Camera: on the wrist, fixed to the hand. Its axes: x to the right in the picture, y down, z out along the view.
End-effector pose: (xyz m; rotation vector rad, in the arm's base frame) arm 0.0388 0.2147 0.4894 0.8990 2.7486 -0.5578
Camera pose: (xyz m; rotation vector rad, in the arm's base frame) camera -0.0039 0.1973 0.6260 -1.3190 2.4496 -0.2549
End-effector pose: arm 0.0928 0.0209 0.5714 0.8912 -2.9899 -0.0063
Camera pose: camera 0.1514 -0.0357 0.6903 -2.4417 1.3859 0.6793
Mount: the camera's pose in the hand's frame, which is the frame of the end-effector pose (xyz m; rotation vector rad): -0.0157 -0.0783 -0.1200 -0.3961 -0.4263 -1.4964
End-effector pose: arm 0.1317 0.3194 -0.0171 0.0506 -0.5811 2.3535
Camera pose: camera 0.2088 0.4113 -0.0971 0.5877 -0.7920 0.7528
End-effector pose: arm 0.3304 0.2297 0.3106 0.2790 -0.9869 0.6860
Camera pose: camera 0.4557 0.2253 0.2395 0.7032 -0.9883 -0.9525
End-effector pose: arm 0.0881 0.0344 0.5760 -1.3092 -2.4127 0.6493
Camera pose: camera 0.0989 0.0123 0.7180 0.8149 -2.9909 -0.0358
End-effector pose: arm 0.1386 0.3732 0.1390 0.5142 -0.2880 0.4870
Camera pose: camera 0.1823 0.3717 0.0017 0.3176 -0.3167 -1.1275
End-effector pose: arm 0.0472 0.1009 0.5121 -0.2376 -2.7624 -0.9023
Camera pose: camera 0.0644 -0.0345 0.5583 -1.3027 1.7730 1.1573
